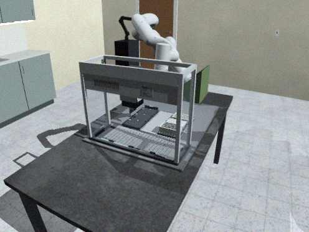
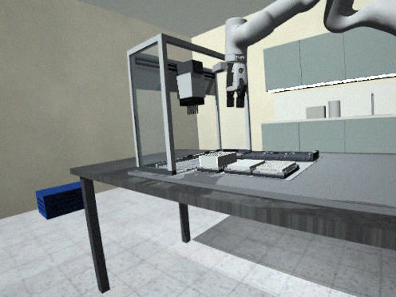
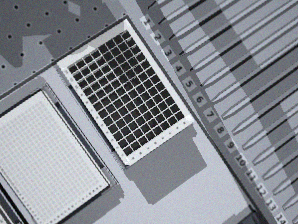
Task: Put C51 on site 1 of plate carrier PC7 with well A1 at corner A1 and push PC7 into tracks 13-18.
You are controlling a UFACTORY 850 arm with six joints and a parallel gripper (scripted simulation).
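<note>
The nest S3 is 10 mm ahead of my hand, 100 mm to the left of it and 230 mm below it. Round my hand: 96-well plate C15: 210 mm behind, 70 mm to the left, 210 mm below; pipetting head: 250 mm ahead, 110 mm above; dark plate carrier PC7: 60 mm behind, 180 mm to the right, 220 mm below.
</note>
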